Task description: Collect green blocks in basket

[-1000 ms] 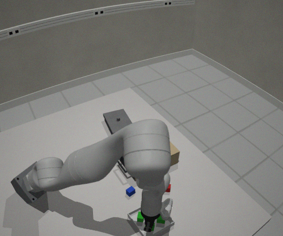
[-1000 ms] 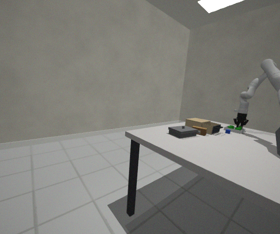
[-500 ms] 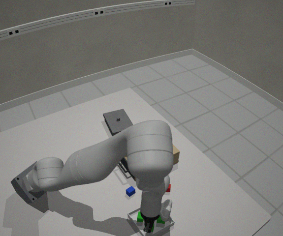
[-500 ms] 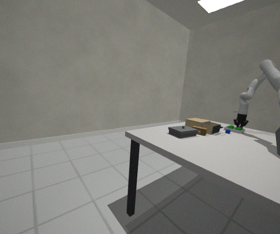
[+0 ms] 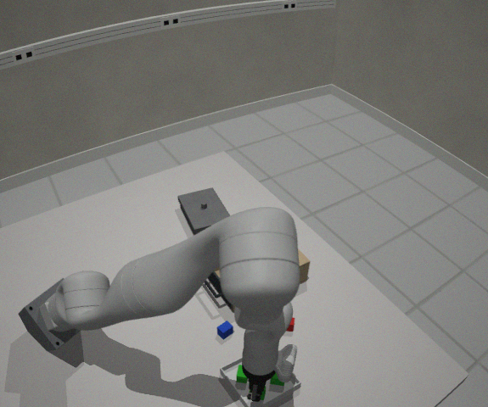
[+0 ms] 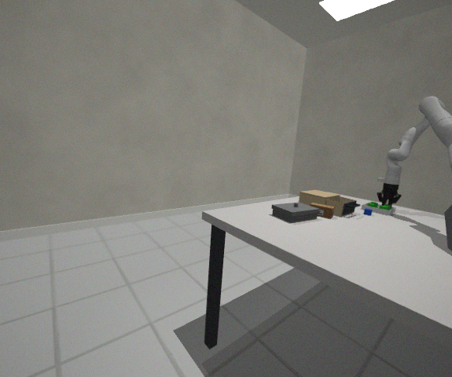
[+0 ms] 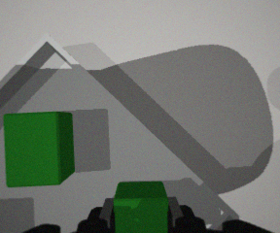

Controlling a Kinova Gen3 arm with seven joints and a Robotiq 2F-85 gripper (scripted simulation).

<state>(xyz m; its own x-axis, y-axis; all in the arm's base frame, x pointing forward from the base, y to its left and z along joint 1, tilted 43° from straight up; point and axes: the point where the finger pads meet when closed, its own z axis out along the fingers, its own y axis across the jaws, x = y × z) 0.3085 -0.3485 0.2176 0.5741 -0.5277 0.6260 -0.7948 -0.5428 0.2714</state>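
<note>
Right now my hand is 40 mm short of the grey basket, 30 mm to the right of it and 20 mm above it. Also, from my hand: blue block 70 mm ahead, 200 mm to the left, 20 mm below; then red block 210 mm ahead, 110 mm to the left, 20 mm below; then light wooden cabinet 260 mm ahead, 300 mm to the left, 10 mm above.
</note>
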